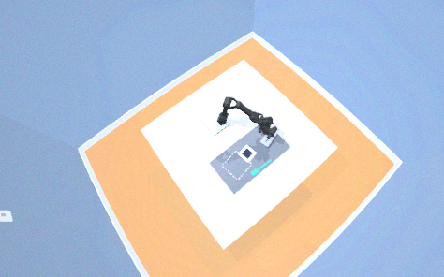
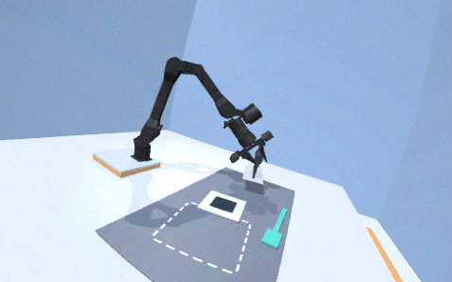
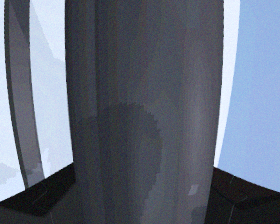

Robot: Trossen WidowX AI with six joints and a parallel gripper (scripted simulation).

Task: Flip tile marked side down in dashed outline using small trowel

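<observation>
The tan tile is 20 mm behind my gripper tip, 240 mm to the right of it and 90 mm below it. Round my gripper tip: grey mat: 220 mm to the right, 110 mm below; teal trowel: 140 mm ahead, 240 mm to the right, 90 mm below.
</observation>
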